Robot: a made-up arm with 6 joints. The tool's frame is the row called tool. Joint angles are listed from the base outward.
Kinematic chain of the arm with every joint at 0, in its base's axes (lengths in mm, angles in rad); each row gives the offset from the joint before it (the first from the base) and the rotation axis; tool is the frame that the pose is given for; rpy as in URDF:
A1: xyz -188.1 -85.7 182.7 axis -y
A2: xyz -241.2 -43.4 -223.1 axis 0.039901 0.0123 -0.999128
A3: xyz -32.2 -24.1 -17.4 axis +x
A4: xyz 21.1 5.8 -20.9 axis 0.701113 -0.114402 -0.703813
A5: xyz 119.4 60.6 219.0 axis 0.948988 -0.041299 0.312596
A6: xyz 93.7 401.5 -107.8 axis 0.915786 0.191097 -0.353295
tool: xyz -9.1 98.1 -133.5 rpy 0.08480 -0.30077 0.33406
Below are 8 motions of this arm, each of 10 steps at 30 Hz.
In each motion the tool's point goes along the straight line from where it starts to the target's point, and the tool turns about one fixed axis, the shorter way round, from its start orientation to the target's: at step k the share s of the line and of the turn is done. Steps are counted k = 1, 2, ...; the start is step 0. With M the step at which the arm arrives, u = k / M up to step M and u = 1 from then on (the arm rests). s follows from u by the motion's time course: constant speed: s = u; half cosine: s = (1 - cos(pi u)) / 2; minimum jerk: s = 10 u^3 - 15 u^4 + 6 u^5.
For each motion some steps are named. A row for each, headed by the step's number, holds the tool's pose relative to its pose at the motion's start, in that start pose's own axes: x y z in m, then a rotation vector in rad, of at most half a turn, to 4 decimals.
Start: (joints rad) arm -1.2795 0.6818 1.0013 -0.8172 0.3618 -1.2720
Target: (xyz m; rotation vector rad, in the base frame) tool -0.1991 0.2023 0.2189 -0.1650 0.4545 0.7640
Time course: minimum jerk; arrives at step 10
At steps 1, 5, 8, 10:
1: -0.0003 0.0000 -0.0005 -0.0004 0.0008 -0.0004
5: -0.0191 0.0016 -0.0268 -0.0213 0.0487 -0.0209
8: -0.0361 0.0030 -0.0505 -0.0400 0.0917 -0.0395
10: -0.0383 0.0032 -0.0536 -0.0425 0.0974 -0.0419

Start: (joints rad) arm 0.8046 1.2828 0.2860 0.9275 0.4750 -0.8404
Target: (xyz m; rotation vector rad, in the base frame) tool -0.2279 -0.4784 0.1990 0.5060 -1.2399 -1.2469
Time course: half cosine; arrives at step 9
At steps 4, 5, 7, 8, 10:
4: -0.0325 0.0136 -0.0603 -0.0808 0.1084 0.0672
5: -0.0462 0.0193 -0.0856 -0.1147 0.1539 0.0954
7: -0.0695 0.0291 -0.1288 -0.1726 0.2316 0.1435
8: -0.0763 0.0319 -0.1415 -0.1896 0.2544 0.1576
10: -0.0787 0.0329 -0.1459 -0.1955 0.2623 0.1625

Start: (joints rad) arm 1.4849 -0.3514 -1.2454 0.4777 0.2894 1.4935
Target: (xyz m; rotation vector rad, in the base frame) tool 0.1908 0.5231 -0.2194 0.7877 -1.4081 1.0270
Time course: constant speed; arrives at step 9
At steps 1, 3, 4, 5, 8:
1: -0.0258 0.0103 0.0113 0.0307 0.0349 -0.0072
3: -0.0774 0.0310 0.0339 0.0921 0.1047 -0.0215
4: -0.1033 0.0414 0.0452 0.1227 0.1396 -0.0287
5: -0.1291 0.0517 0.0565 0.1534 0.1745 -0.0358
8: -0.2065 0.0827 0.0904 0.2455 0.2792 -0.0573

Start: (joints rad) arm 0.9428 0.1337 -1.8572 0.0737 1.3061 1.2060
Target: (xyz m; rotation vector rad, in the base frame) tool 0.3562 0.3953 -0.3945 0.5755 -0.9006 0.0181
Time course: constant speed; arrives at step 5
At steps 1, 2, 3, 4, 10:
1: -0.0015 -0.0179 -0.0026 -0.0231 -0.0021 -0.0045
2: -0.0031 -0.0359 -0.0053 -0.0461 -0.0042 -0.0090
3: -0.0046 -0.0538 -0.0079 -0.0692 -0.0063 -0.0136
4: -0.0061 -0.0717 -0.0105 -0.0922 -0.0084 -0.0181
10: -0.0076 -0.0897 -0.0132 -0.1153 -0.0105 -0.0226

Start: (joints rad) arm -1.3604 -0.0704 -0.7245 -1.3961 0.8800 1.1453
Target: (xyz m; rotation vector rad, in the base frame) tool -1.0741 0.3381 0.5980 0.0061 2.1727 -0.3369
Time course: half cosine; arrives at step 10
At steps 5, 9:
5: 0.1068 0.0468 0.0429 0.0901 -0.0464 -0.1149
9: 0.2084 0.0913 0.0837 0.1759 -0.0904 -0.2242

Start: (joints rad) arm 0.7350 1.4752 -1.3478 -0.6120 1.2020 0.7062
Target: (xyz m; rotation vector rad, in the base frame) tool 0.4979 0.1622 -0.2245 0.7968 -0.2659 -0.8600
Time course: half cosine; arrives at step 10
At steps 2, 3, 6, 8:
2: -0.0023 -0.0036 -0.0015 -0.0205 0.0046 0.0164
3: -0.0049 -0.0078 -0.0032 -0.0443 0.0098 0.0353
6: -0.0155 -0.0249 -0.0103 -0.1405 0.0312 0.1122
8: -0.0214 -0.0344 -0.0142 -0.1942 0.0431 0.1550

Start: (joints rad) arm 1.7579 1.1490 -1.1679 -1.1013 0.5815 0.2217
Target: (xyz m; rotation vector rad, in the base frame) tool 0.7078 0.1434 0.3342 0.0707 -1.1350 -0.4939
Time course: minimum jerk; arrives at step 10
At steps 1, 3, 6, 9, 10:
1: 0.0023 -0.0005 0.0025 0.0000 -0.0043 -0.0015
3: 0.0439 -0.0094 0.0479 0.0008 -0.0817 -0.0282
6: 0.1839 -0.0394 0.2006 0.0035 -0.3421 -0.1181
9: 0.2671 -0.0572 0.2913 0.0051 -0.4969 -0.1715
10: 0.2694 -0.0577 0.2938 0.0051 -0.5012 -0.1730

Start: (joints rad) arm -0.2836 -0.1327 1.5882 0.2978 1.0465 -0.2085
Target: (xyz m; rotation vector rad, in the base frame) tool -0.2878 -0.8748 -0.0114 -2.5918 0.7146 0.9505
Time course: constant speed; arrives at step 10
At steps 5, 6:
5: 0.0766 -0.0203 0.1936 0.3243 -0.1860 -0.1301
6: 0.0919 -0.0243 0.2323 0.3892 -0.2232 -0.1561

